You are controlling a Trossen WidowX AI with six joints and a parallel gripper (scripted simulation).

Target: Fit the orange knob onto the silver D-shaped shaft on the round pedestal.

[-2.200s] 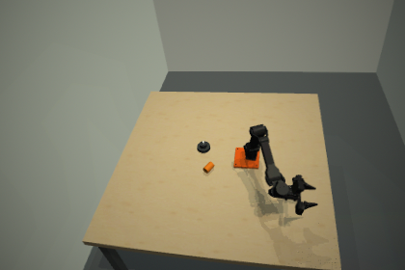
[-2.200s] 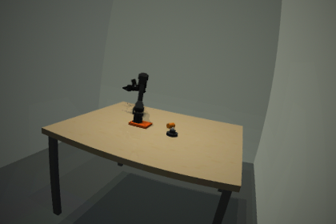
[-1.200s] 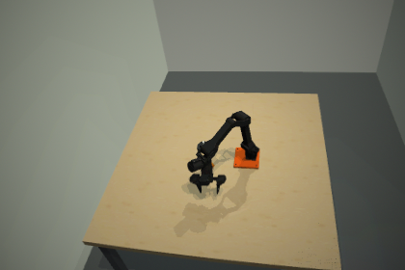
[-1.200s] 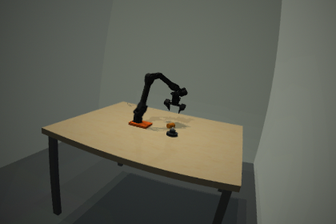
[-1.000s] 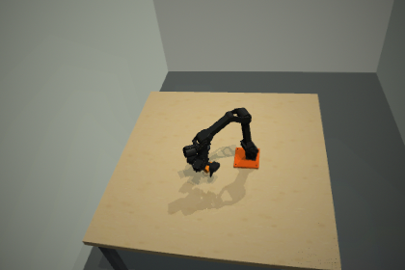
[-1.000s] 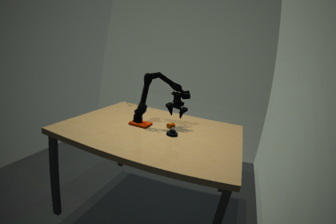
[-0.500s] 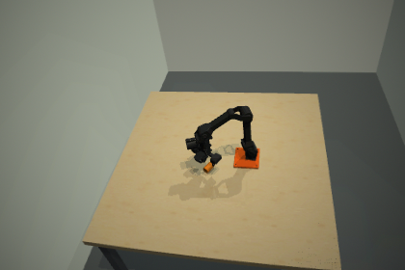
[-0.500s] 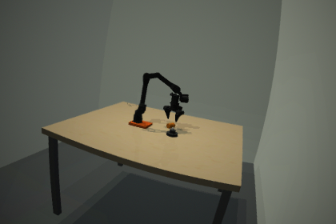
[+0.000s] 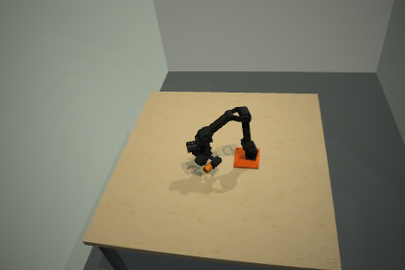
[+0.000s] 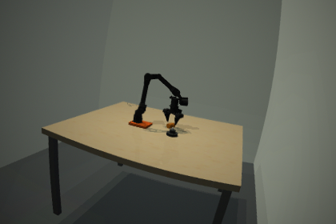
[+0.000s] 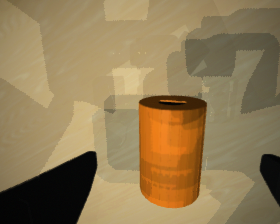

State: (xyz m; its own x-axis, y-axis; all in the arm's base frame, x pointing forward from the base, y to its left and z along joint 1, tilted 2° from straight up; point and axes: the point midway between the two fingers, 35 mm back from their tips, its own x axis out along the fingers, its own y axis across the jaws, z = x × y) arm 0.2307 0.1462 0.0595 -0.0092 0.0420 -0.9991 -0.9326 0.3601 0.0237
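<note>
Right now my gripper tip is 2 cm above the orange knob, 1 cm to the left of it and 1 cm past it. The rest, counted from my gripper tip: round dark pedestal 16 cm to the right, 8 cm ahead, 1 cm below.
</note>
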